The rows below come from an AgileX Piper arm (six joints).
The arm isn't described. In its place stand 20 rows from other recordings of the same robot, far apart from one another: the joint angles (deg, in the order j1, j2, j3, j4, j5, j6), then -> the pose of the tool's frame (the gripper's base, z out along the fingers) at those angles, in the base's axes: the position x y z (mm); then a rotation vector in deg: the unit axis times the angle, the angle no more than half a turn.
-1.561 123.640 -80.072 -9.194 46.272 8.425 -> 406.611, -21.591, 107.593, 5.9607, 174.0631, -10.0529
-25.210 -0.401 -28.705 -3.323 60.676 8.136 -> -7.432, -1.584, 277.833, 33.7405, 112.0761, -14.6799
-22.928 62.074 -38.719 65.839 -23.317 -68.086 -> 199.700, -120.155, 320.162, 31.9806, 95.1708, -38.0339
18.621 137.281 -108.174 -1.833 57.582 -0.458 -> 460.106, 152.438, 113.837, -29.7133, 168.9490, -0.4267
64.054 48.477 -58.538 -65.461 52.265 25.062 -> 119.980, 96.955, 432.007, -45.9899, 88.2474, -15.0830
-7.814 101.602 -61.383 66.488 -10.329 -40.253 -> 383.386, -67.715, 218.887, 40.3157, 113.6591, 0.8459
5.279 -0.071 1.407 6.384 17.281 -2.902 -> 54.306, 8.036, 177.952, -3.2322, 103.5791, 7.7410
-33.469 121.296 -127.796 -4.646 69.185 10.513 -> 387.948, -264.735, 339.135, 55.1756, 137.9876, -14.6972
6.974 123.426 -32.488 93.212 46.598 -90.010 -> 225.831, 94.129, 26.746, -7.8515, 162.8929, 70.7579
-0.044 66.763 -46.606 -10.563 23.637 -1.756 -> 242.917, -6.875, 296.949, -10.5128, 128.2825, -10.9363
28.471 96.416 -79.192 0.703 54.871 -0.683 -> 311.686, 170.066, 283.874, -39.3072, 152.7266, 8.5481
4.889 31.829 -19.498 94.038 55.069 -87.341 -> 77.635, 81.333, 293.095, -39.5520, 87.2166, 54.5649
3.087 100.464 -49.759 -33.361 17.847 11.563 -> 324.271, 2.129, 151.288, -27.6961, 148.9735, -18.6953
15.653 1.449 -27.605 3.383 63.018 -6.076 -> -2.163, 4.364, 269.356, -23.1516, 119.8313, 9.7695
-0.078 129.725 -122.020 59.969 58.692 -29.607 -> 507.180, 66.621, 284.529, -10.8747, 127.2572, 61.0389
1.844 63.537 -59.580 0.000 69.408 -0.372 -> 192.482, 6.197, 334.958, -3.0624, 158.3403, 0.3886
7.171 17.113 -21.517 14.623 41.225 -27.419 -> 59.882, 22.793, 259.580, -30.0894, 116.6554, 4.6087
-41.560 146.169 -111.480 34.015 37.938 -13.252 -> 412.983, -324.321, 67.201, 64.1947, 133.4642, 17.1637
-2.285 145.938 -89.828 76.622 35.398 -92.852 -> 468.854, 32.614, 2.402, -32.0025, 137.8585, 35.8656
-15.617 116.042 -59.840 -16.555 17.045 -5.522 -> 351.883, -106.252, 94.287, -6.7054, 159.3117, -16.3523
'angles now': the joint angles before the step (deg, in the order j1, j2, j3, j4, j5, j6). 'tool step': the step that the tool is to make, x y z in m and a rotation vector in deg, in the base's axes. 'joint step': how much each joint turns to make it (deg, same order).
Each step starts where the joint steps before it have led.
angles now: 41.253 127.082 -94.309 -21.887 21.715 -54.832
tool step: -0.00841 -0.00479 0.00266 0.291 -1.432 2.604
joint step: 0.000 -2.349 4.068 0.001 -3.494 -2.006
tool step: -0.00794 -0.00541 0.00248 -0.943 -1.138 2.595
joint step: -0.001 -2.121 3.382 0.171 -1.950 -2.865
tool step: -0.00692 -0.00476 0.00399 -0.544 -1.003 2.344
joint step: -0.057 -2.004 2.749 1.433 -1.604 -3.725
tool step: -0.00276 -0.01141 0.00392 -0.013 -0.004 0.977
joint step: -1.144 -2.120 2.750 4.923 -1.146 -6.239
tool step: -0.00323 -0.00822 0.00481 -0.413 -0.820 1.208
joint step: -0.689 -1.892 2.178 2.413 -0.916 -4.247
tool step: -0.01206 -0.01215 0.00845 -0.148 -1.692 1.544
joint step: -0.344 -3.952 4.868 0.172 -2.290 -2.236
